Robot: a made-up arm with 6 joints. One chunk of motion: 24 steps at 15 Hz.
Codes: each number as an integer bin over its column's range. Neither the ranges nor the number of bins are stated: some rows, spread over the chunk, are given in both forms.
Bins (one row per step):
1: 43 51 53 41 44 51
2: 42 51 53 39 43 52
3: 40 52 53 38 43 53
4: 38 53 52 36 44 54
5: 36 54 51 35 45 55
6: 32 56 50 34 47 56
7: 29 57 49 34 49 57
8: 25 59 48 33 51 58
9: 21 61 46 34 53 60
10: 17 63 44 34 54 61
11: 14 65 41 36 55 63
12: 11 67 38 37 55 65
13: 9 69 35 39 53 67
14: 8 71 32 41 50 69
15: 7 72 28 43 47 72
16: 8 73 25 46 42 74
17: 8 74 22 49 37 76
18: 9 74 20 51 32 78
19: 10 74 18 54 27 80
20: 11 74 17 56 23 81
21: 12 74 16 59 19 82
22: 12 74 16 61 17 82
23: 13 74 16 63 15 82
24: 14 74 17 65 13 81
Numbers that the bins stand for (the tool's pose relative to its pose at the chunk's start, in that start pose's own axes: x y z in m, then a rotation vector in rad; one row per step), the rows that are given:
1: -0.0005 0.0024 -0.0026 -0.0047 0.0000 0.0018
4: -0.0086 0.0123 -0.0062 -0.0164 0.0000 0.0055
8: -0.0296 0.0420 -0.0203 -0.0233 0.0064 0.0103
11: -0.0474 0.0717 -0.0451 -0.0164 0.0100 0.0164
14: -0.0571 0.1014 -0.0769 -0.0047 0.0055 0.0236
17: -0.0571 0.1163 -0.1122 0.0138 -0.0064 0.0321
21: -0.0506 0.1163 -0.1334 0.0371 -0.0227 0.0394
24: -0.0474 0.1163 -0.1299 0.0510 -0.0282 0.0382
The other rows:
2: -0.0021 0.0024 -0.0026 -0.0094 -0.0009 0.0030
3: -0.0054 0.0074 -0.0026 -0.0117 -0.0009 0.0042
5: -0.0118 0.0173 -0.0097 -0.0187 0.0009 0.0067
6: -0.0183 0.0272 -0.0132 -0.0210 0.0027 0.0079
7: -0.0231 0.0321 -0.0168 -0.0210 0.0045 0.0091
9: -0.0361 0.0519 -0.0274 -0.0210 0.0082 0.0127
10: -0.0425 0.0618 -0.0344 -0.0210 0.0091 0.0139
12: -0.0522 0.0816 -0.0557 -0.0140 0.0100 0.0188
13: -0.0555 0.0915 -0.0663 -0.0094 0.0082 0.0212
15: -0.0587 0.1064 -0.0910 -0.0001 0.0027 0.0273
16: -0.0571 0.1113 -0.1016 0.0069 -0.0018 0.0297
18: -0.0555 0.1163 -0.1193 0.0185 -0.0109 0.0345
19: -0.0538 0.1163 -0.1264 0.0255 -0.0155 0.0370
20: -0.0522 0.1163 -0.1299 0.0301 -0.0191 0.0382
22: -0.0506 0.1163 -0.1334 0.0417 -0.0245 0.0394
23: -0.0490 0.1163 -0.1334 0.0464 -0.0264 0.0394

